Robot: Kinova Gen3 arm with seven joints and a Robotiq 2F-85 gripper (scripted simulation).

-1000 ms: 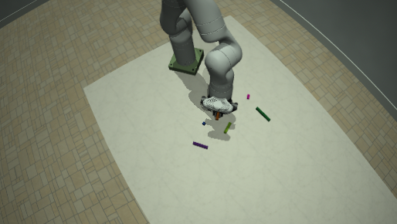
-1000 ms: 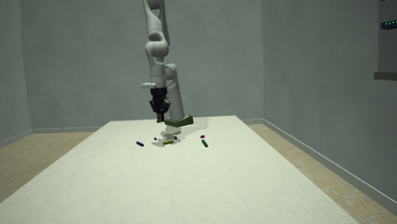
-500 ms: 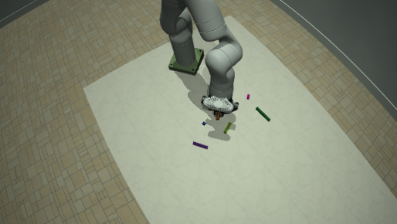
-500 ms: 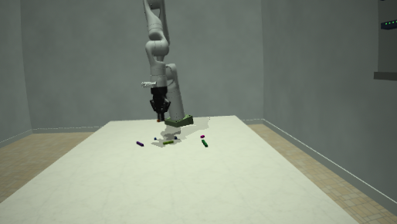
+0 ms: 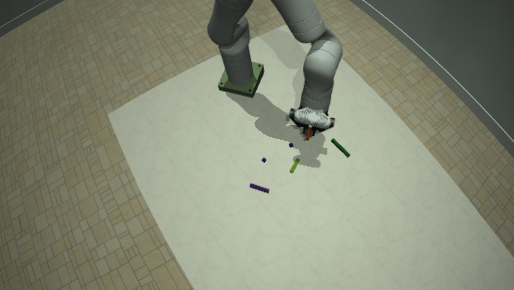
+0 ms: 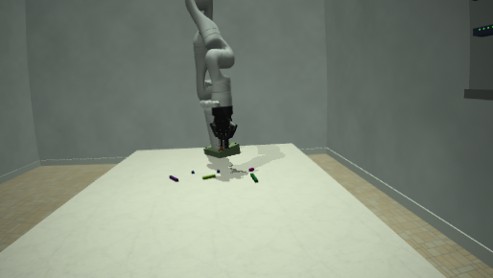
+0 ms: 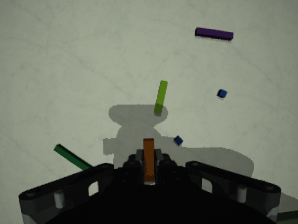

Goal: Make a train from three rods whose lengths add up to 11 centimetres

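Now: hand 110 mm above the magenta rod, 100 mm to the right of it and 50 mm past it. From my hand the other things lie so: lime rod: 110 mm below, 60 mm to the right, 30 mm ahead; then green rod: 110 mm to the left, 110 mm below, 50 mm ahead; then orange rod: 10 mm below.
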